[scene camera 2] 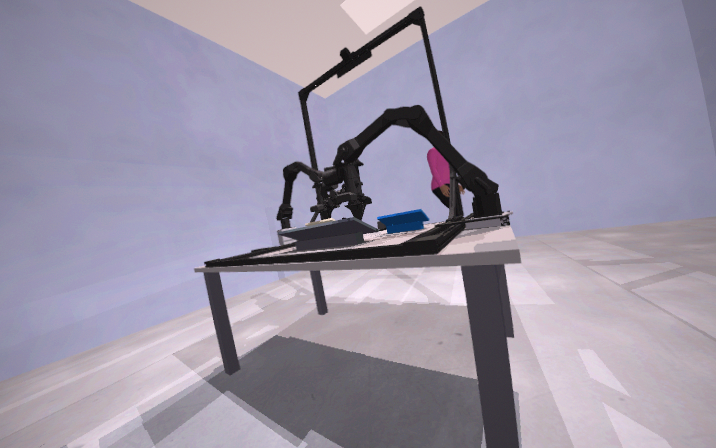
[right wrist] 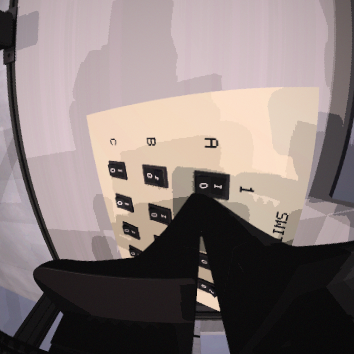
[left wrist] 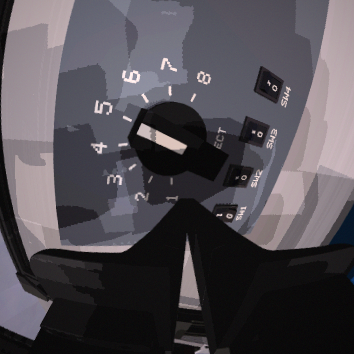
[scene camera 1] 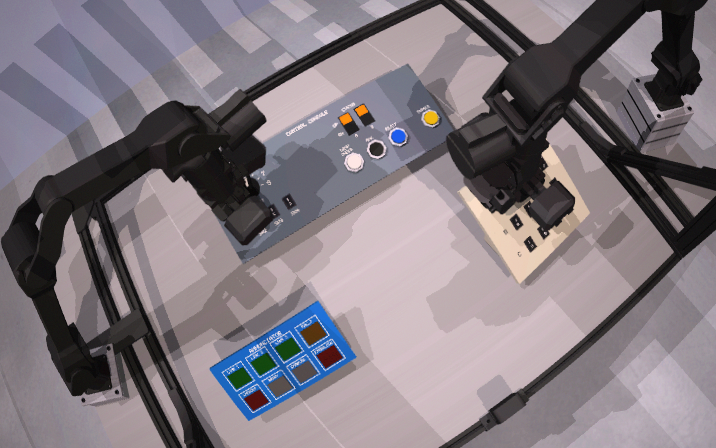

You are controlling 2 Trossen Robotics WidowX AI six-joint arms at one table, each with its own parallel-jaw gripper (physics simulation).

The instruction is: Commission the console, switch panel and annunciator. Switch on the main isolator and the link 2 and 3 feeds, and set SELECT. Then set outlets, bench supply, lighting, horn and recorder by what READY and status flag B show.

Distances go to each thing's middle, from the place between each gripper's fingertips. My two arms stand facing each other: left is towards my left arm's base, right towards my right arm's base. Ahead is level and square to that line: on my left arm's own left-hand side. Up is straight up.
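My right hand is 1 cm above the SELECT knob (left wrist: 169,138), 21 cm short of it and 35 cm to the right of it.
The knob itself is 2 cm above my left hand, 2 cm ahead of it and 3 cm to the right of it.
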